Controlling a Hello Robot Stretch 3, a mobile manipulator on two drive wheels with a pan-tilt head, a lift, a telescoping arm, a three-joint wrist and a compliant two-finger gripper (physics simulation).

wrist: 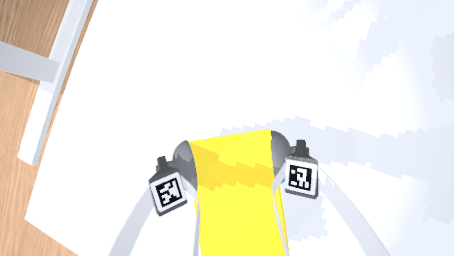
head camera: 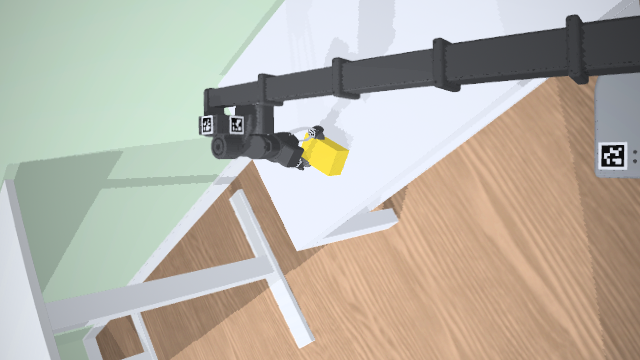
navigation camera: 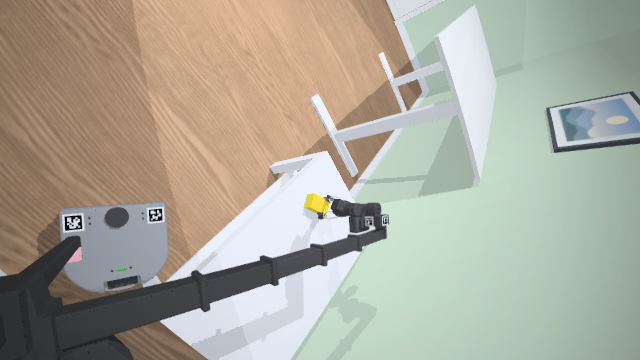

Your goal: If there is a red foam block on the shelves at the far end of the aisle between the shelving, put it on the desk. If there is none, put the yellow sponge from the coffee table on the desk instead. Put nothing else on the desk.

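Seen in the pictures: gripper, fingertip midpoint: (wrist: 229, 153) (head camera: 313, 149) (navigation camera: 322, 206); robot's base at its link origin: (navigation camera: 117, 216).
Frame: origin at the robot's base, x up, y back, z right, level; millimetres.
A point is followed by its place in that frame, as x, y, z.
Observation:
The yellow sponge (head camera: 327, 156) {497, 2, 669} (navigation camera: 315, 203) {496, 1, 670} (wrist: 240, 215) {496, 7, 693} is a block at the end of the white coffee table (head camera: 415, 125) {451, 64, 475} (navigation camera: 270, 225) {450, 67, 476} (wrist: 150, 75) {450, -6, 845}. It appears to rest on the tabletop. My gripper (head camera: 309, 148) {469, 21, 734} (navigation camera: 325, 207) {469, 21, 734} (wrist: 229, 153) {469, 21, 734} is shut on it, with a dark fingertip pressed against each of its two sides in the wrist view. The white desk (head camera: 16, 280) {950, -324, 1402} (navigation camera: 470, 90) {950, -543, 1479} stands past that end of the coffee table, against the green wall. The shelves and a red foam block do not show in these views.
The desk's white leg frame (head camera: 272, 275) (navigation camera: 332, 132) (wrist: 52, 75) {39, -435, 1334} stands close to the coffee table's end. My extended arm (head camera: 390, 67) {817, 107, 319} (navigation camera: 235, 275) {819, 87, 172} crosses over the coffee table. My base (head camera: 617, 125) {160, 68, 121} (navigation camera: 116, 247) {160, 105, -9} is beside its long side. A framed picture (navigation camera: 590, 122) {1489, -314, 1879} hangs on the wall.

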